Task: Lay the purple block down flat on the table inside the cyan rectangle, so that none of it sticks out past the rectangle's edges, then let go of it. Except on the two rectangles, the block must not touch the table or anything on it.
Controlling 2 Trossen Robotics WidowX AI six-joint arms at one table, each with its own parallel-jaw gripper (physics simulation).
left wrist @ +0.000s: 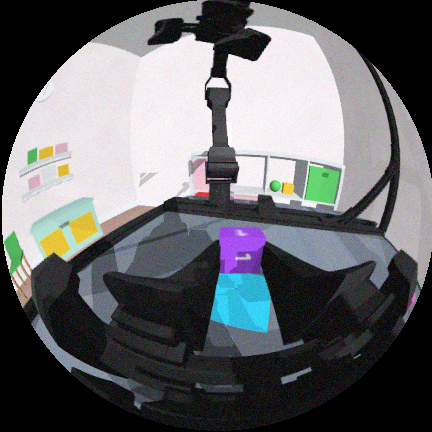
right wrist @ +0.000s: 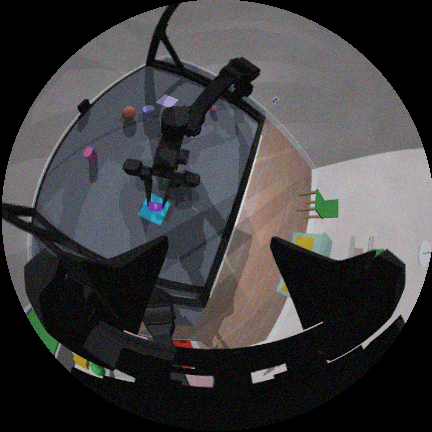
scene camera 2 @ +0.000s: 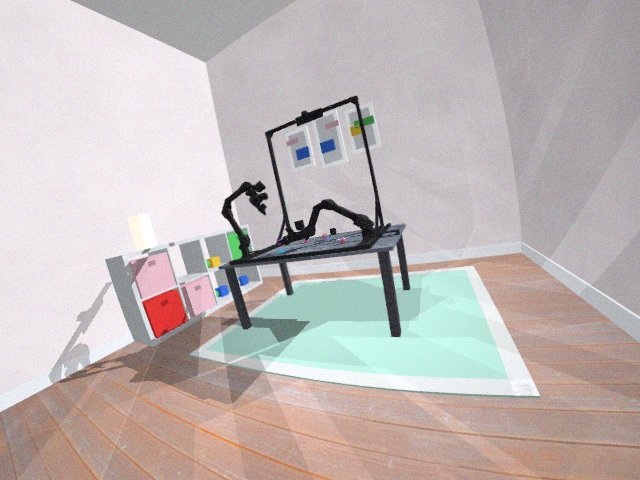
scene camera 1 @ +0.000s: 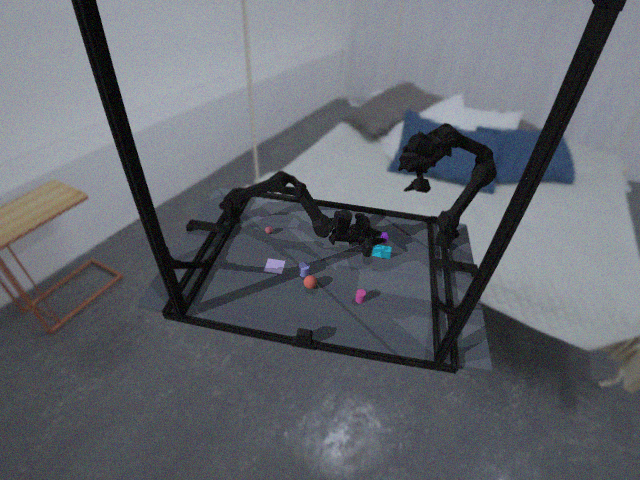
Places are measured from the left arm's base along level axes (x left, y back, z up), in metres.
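Pixels of known places: left gripper, fingertip midpoint: (left wrist: 239, 244) (right wrist: 154, 207) (scene camera 2: 278, 242) (scene camera 1: 385, 237); right gripper, fingertip midpoint: (left wrist: 178, 41) (right wrist: 220, 241) (scene camera 2: 263, 212) (scene camera 1: 401, 180); left arm's base, link origin: (right wrist: 233, 97) (scene camera 2: 369, 237) (scene camera 1: 231, 216); right arm's base, link origin: (left wrist: 219, 202) (right wrist: 157, 297) (scene camera 2: 246, 255) (scene camera 1: 443, 242).
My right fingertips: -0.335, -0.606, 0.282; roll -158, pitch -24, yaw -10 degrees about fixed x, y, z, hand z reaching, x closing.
Note:
Ahead of a thing's pixels: the offset from my right fingertips to its top centre, as dx, dy, dz. "*": to the spot under its first point. Level surfaces: height alone.
My left gripper (scene camera 1: 379, 239) (left wrist: 239, 244) (right wrist: 154, 207) is shut on the purple block @(-0.049, +0.059, -0.214) (scene camera 1: 384, 235) (left wrist: 241, 250) (right wrist: 155, 206) and holds it over the cyan rectangle @(* -0.057, +0.058, -0.301) (scene camera 1: 382, 251) (left wrist: 241, 301) (right wrist: 149, 215). In the right wrist view the block shows inside the rectangle's outline. I cannot tell whether the block touches the table. My right gripper (scene camera 1: 417, 186) (scene camera 2: 260, 202) is open and empty. It hangs high above the table's far right corner, well clear of the block.
On the dark table @(dz -0.301) (scene camera 1: 385, 324) lie a lilac rectangle @(* -0.002, +0.502, -0.301) (scene camera 1: 274, 266), a lilac cylinder @(-0.070, +0.404, -0.260) (scene camera 1: 304, 269), an orange ball @(-0.140, +0.404, -0.252) (scene camera 1: 310, 282), a pink cylinder @(-0.256, +0.256, -0.260) (scene camera 1: 360, 295) and a small red ball @(+0.197, +0.472, -0.268) (scene camera 1: 269, 230). A black frame (scene camera 1: 123, 138) rings the table.

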